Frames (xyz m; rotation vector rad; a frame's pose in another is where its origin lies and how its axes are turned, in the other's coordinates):
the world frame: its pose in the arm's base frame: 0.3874 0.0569 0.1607 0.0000 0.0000 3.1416
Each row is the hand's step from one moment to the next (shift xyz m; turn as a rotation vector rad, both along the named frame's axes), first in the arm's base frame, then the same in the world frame.
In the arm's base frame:
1: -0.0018 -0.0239 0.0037 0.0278 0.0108 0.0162
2: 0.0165 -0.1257 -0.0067 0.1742 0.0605 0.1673
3: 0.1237 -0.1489 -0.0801 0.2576 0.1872 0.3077
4: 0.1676 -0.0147 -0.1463 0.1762 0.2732 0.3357
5: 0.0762 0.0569 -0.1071 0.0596 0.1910 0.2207
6: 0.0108 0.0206 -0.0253 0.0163 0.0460 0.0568
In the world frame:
1: 0.0018 0.0239 0.0037 -0.0278 -0.0108 0.0162
2: -0.0165 0.1257 -0.0067 -0.1742 -0.0605 0.1673
3: -0.1237 0.1489 -0.0801 -0.2576 -0.1872 0.3077
4: -0.1676 0.0147 -0.1463 -0.1762 -0.2732 0.3357
5: -0.0762 -0.0569 -0.1071 -0.0596 -0.1910 0.2207
6: -0.0108 -0.0206 -0.0253 -0.0163 -0.0460 0.0568

